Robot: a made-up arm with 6 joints. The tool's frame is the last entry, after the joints.
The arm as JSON. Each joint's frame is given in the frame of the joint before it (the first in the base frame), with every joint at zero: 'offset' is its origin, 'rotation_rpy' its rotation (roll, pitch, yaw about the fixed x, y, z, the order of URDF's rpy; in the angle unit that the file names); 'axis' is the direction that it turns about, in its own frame. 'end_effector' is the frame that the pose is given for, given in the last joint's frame.
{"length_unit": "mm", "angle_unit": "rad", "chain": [
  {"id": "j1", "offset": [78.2, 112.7, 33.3], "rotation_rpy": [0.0, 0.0, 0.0], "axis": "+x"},
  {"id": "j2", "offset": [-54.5, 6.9, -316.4], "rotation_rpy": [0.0, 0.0, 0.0], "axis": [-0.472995, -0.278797, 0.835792]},
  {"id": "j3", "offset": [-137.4, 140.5, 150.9], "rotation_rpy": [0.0, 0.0, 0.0], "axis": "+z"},
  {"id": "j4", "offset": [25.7, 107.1, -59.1], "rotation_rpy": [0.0, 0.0, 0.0], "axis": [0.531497, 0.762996, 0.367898]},
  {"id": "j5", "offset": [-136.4, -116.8, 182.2], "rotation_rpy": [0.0, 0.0, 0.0], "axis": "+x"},
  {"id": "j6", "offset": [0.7, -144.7, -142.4], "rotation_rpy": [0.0, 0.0, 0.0], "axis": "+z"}
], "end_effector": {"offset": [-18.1, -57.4, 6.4], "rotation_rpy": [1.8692, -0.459, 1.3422]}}
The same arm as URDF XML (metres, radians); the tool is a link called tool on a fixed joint. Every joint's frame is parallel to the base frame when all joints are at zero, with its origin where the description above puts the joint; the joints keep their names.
<robot name="arm">
  <joint name="tool_fixed" type="fixed">
    <parent link="link6"/>
    <child link="tool"/>
    <origin xyz="-0.0181 -0.0574 0.0064" rpy="1.8692 -0.459 1.3422"/>
  </joint>
  <joint name="j6" type="continuous">
    <parent link="link5"/>
    <child link="link6"/>
    <origin xyz="0.0007 -0.1447 -0.1424"/>
    <axis xyz="0 0 1"/>
  </joint>
  <joint name="j5" type="continuous">
    <parent link="link4"/>
    <child link="link5"/>
    <origin xyz="-0.1364 -0.1168 0.1822"/>
    <axis xyz="1 0 0"/>
  </joint>
  <joint name="j4" type="continuous">
    <parent link="link3"/>
    <child link="link4"/>
    <origin xyz="0.0257 0.1071 -0.0591"/>
    <axis xyz="0.531497 0.762996 0.367898"/>
  </joint>
  <joint name="j3" type="continuous">
    <parent link="link2"/>
    <child link="link3"/>
    <origin xyz="-0.1374 0.1405 0.1509"/>
    <axis xyz="0 0 1"/>
  </joint>
  <joint name="j2" type="continuous">
    <parent link="link1"/>
    <child link="link2"/>
    <origin xyz="-0.0545 0.0069 -0.3164"/>
    <axis xyz="-0.472995 -0.278797 0.835792"/>
  </joint>
  <joint name="j1" type="continuous">
    <parent link="base"/>
    <child link="link1"/>
    <origin xyz="0.0782 0.1127 0.0333"/>
    <axis xyz="1 0 0"/>
  </joint>
  <link name="base"/>
  <link name="link1"/>
  <link name="link2"/>
  <link name="link3"/>
  <link name="link4"/>
  <link name="link5"/>
  <link name="link6"/>
  <link name="tool"/>
</robot>

